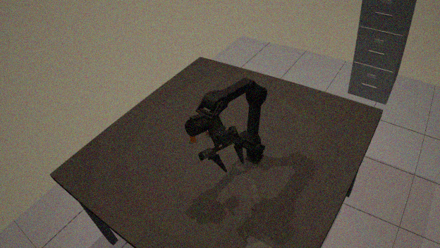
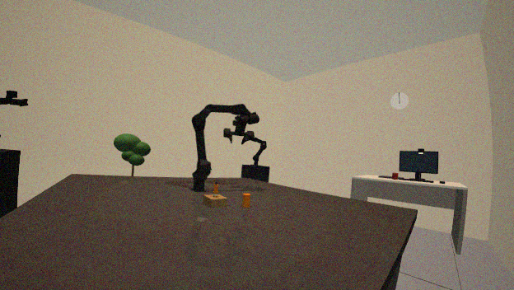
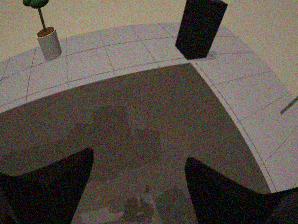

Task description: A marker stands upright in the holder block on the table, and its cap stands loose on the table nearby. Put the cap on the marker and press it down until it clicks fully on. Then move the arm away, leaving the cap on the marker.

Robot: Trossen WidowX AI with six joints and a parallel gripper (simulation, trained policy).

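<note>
The orange cap lies 430 mm ahead of my gripper tip, 220 mm to the right of it and 250 mm below it. The rest, counted from my gripper tip: orange marker: 370 mm ahead, 320 mm to the right, 200 mm below; tan holder block: 370 mm ahead, 320 mm to the right, 250 mm below.
</note>
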